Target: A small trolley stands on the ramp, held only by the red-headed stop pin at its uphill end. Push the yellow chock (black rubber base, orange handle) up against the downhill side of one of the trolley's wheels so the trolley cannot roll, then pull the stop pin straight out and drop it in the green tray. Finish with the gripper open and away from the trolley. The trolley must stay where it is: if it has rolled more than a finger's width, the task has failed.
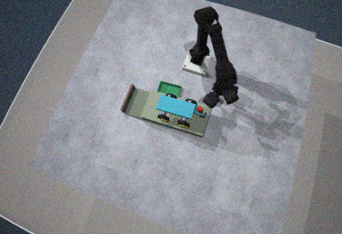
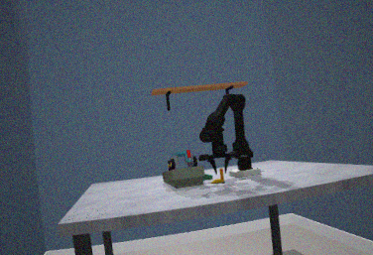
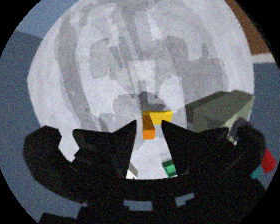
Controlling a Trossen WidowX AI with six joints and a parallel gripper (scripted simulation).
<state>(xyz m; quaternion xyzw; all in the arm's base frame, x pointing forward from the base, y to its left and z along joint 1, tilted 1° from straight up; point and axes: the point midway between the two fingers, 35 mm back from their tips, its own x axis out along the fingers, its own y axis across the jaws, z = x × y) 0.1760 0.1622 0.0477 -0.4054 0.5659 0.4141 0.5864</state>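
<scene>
Now: the yellow chock 20 mm ahead of my gripper tip, 10 mm to the right of it and 20 mm below it. From my gripper tip the other things lie so: red-headed stop pin 130 mm ahead, 40 mm to the right, 90 mm above; brown ramp lip 160 mm ahead, 420 mm to the right, 10 mm below; trolley 160 mm ahead, 150 mm to the right, 80 mm above.
</scene>
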